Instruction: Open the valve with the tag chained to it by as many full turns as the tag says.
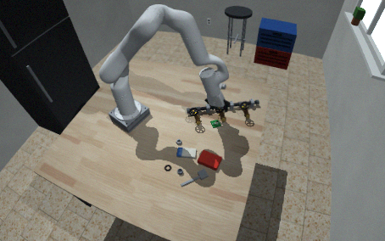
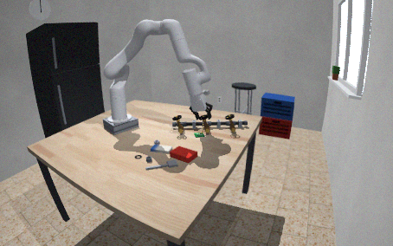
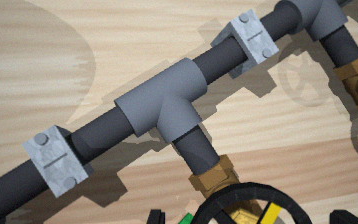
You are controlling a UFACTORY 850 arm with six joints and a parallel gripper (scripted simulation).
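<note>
My hand is 30 mm past the green tag, 50 mm to the left of it and 100 mm above it. From my hand the other things lie so: grey scraper: 60 mm behind, 440 mm to the right, 100 mm below; red box: 10 mm behind, 330 mm to the right, 90 mm below; white block: 150 mm behind, 300 mm to the right, 100 mm below.
</note>
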